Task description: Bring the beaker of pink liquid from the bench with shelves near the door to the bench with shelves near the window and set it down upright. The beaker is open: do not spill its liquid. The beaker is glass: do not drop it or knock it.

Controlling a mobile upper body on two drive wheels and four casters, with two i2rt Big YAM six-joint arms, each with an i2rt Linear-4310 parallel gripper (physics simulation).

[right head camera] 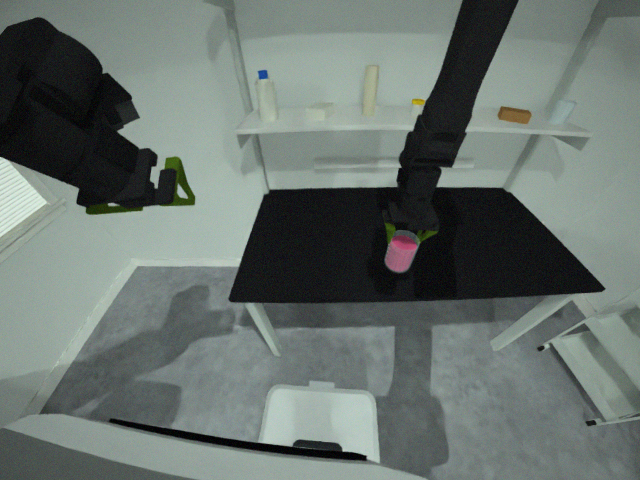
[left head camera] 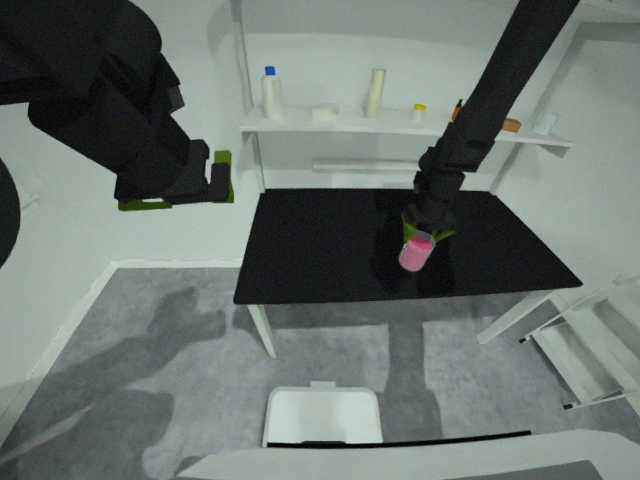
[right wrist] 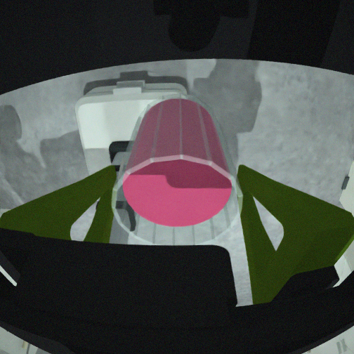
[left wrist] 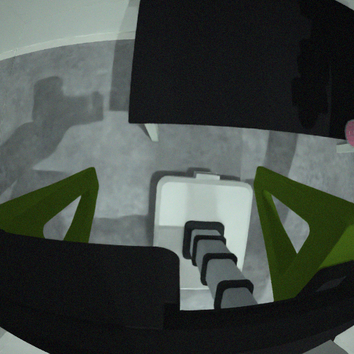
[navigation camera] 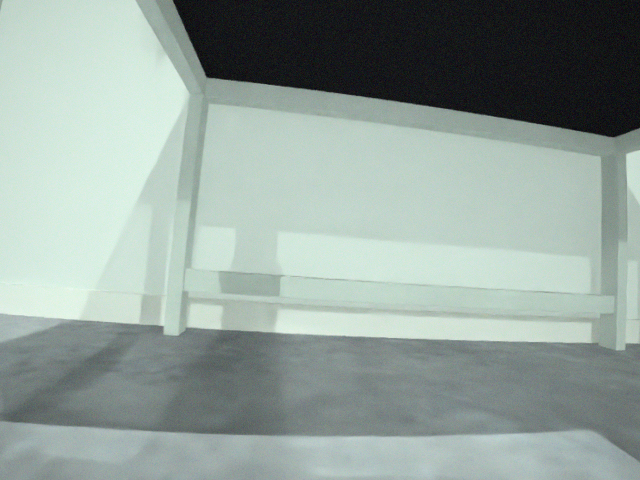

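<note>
The glass beaker of pink liquid point(left head camera: 415, 254) point(right head camera: 401, 254) point(left wrist: 350, 133) point(right wrist: 177, 200) is held roughly upright between the fingers of my right gripper point(left head camera: 422, 238) point(right head camera: 407, 237) point(right wrist: 176, 174). In both head views it shows against the front half of the black bench top point(left head camera: 310, 232) point(right head camera: 310, 232) point(left wrist: 215, 60). In the right wrist view it shows against the floor, below the bench edge. The height of its base over the bench cannot be told exactly. My left gripper point(left head camera: 199, 203) point(right head camera: 155, 206) point(left wrist: 175, 175) is open and empty, left of the bench.
A wall shelf point(left head camera: 299, 124) point(right head camera: 294, 122) above the bench holds bottles, boxes and a tall cylinder point(left head camera: 375, 93) point(right head camera: 370, 90). A white trolley point(left head camera: 547, 356) point(right head camera: 573, 377) stands at the right. A window blind point(right head camera: 18, 193) shows at the left. The navigation camera shows bench legs point(navigation camera: 188, 206) point(navigation camera: 612, 248).
</note>
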